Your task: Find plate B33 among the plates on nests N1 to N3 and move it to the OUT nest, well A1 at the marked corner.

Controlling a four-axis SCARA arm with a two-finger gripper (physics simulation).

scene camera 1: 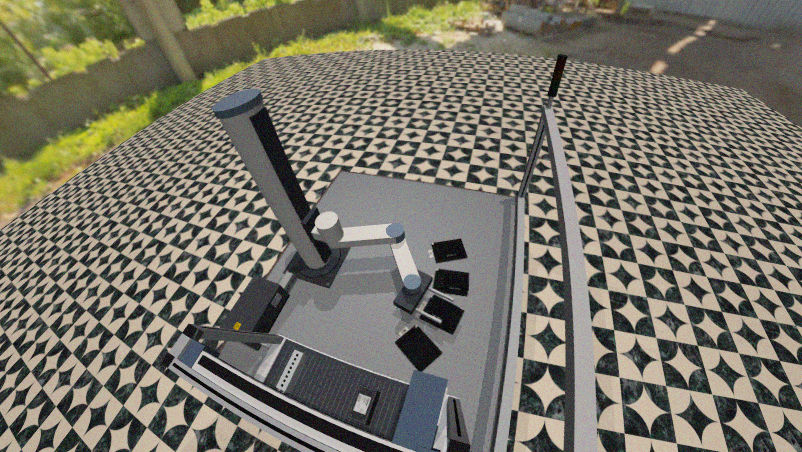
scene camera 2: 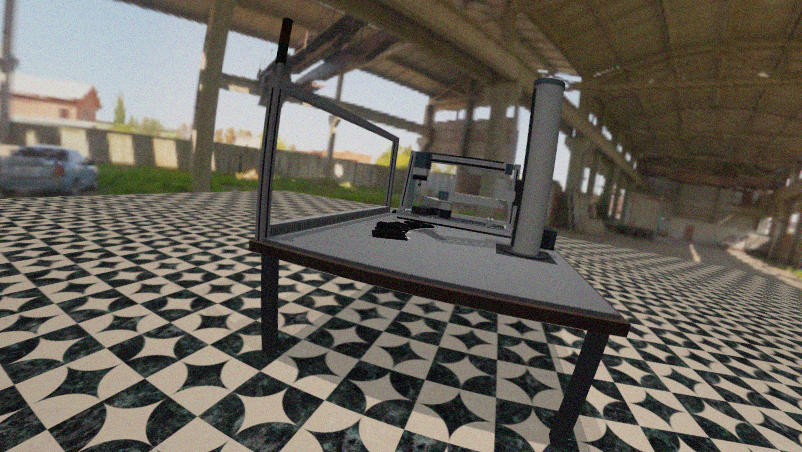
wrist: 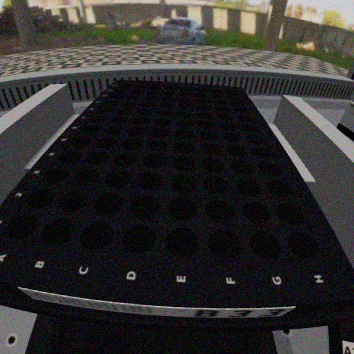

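Seen in the pictures: gripper, fingertip midpoint: [scene camera 1: 447, 311] [scene camera 2: 401, 211] [wrist: 174, 105]; arm's base, link origin: [scene camera 1: 319, 258] [scene camera 2: 523, 255].
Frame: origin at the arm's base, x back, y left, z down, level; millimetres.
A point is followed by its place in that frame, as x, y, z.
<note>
Plate B33 [scene camera 1: 444, 314] {-722, -157, -103} [wrist: 167, 195] {-672, -125, -103} is black with round wells. Its near edge carries a barcode strip ending in "B33" [wrist: 215, 313]; row letters A to H run left to right above it in the wrist view. My gripper [scene camera 1: 445, 309] {-730, -140, -102} [wrist: 174, 105] {-730, -140, -102} is shut on this plate, one grey finger along each long side. The plate looks level; how high it hangs is hard to tell. Other black plates or nests [scene camera 1: 449, 250] {-671, 212, -35} [scene camera 1: 451, 281] {-716, 35, -41} [scene camera 1: 418, 348] {-650, -302, -25} stand in an arc; their labels are unreadable there. Which is the OUT nest, I cannot tell.
A white tag [wrist: 348, 348] {-616, -210, -25} partly shows at the wrist view's lower right. A grey column [scene camera 1: 269, 196] {-14, -74, -540} [scene camera 2: 544, 168] {16, 73, -449} carries the arm. A framed machine [scene camera 1: 336, 387] {-396, -555, -62} [scene camera 2: 460, 160] {-483, -622, -488} stands at one table end. A rail frame [scene camera 1: 567, 235] {-1007, -82, -620} [scene camera 2: 270, 162] {-1003, 712, -301} runs along another edge. A black box [scene camera 1: 252, 306] {105, -393, -128} sits near the column.
</note>
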